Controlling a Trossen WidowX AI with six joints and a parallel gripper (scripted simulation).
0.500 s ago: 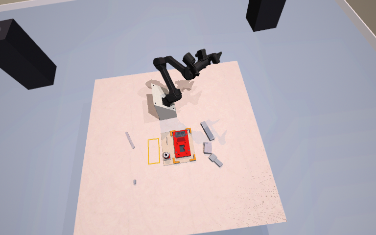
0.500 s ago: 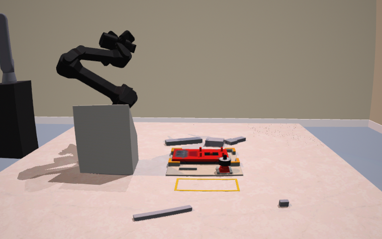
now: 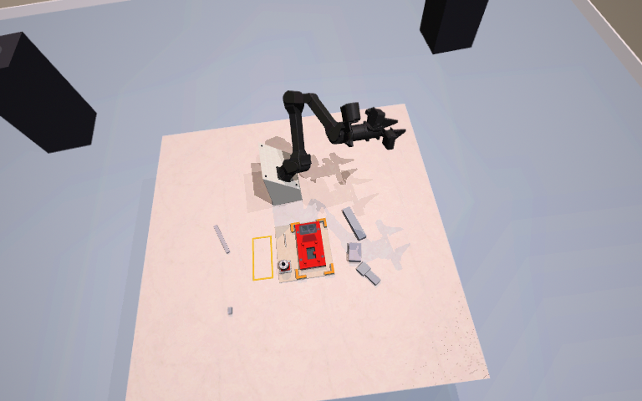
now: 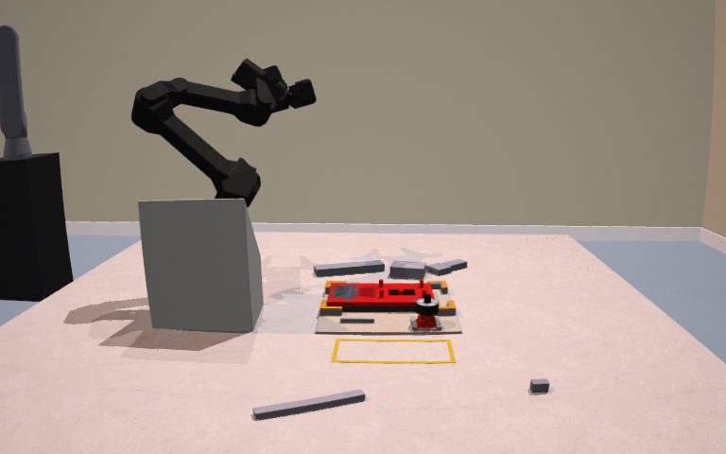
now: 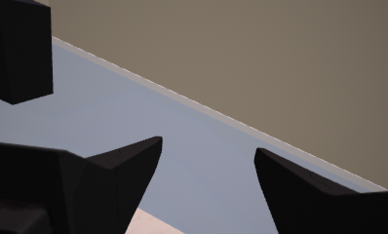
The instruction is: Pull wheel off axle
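The wheel is 310 mm ahead of my gripper tip, 540 mm to the right of it and 340 mm below it.
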